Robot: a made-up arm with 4 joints.
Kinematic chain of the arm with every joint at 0, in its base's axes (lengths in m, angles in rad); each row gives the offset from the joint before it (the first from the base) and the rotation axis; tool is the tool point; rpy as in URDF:
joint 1: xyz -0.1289 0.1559 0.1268 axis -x
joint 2: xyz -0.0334 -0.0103 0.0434 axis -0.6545 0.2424 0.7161
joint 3: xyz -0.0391 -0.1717 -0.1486 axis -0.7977 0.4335 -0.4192
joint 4: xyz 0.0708 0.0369 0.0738 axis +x
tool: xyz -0.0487 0.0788 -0.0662 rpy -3.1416 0 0
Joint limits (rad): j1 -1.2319..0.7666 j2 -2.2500..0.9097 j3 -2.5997..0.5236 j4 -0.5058..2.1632
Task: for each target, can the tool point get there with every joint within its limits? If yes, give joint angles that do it. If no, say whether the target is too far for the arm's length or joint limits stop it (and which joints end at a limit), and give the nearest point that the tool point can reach.
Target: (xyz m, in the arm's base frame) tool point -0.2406 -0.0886 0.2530
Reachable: yes | joints 0.1495 0.2923 -1.3524 1.1591
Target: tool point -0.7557 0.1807 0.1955
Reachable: no: too far | nearest point -0.3775 0.2722 0.0747 | short by 0.407 m
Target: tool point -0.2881 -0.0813 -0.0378
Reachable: yes | joints -0.6134 0.0987 -1.8695 0.8167
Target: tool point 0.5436 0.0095 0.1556
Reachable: no: too far | nearest point 0.0444 -0.1927 0.1954 | short by 0.540 m
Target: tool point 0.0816 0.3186 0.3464
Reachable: no: joint limits stop it (at a limit: joint 1, joint 2, joint 3, joint 4) | nearest point -0.0053 0.2742 0.2011 | short by 0.175 m
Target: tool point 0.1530 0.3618 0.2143
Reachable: no: joint limits stop it (at a limit: joint 2, joint 3, joint 4) | nearest point -0.0053 0.2844 0.1814 | short by 0.179 m
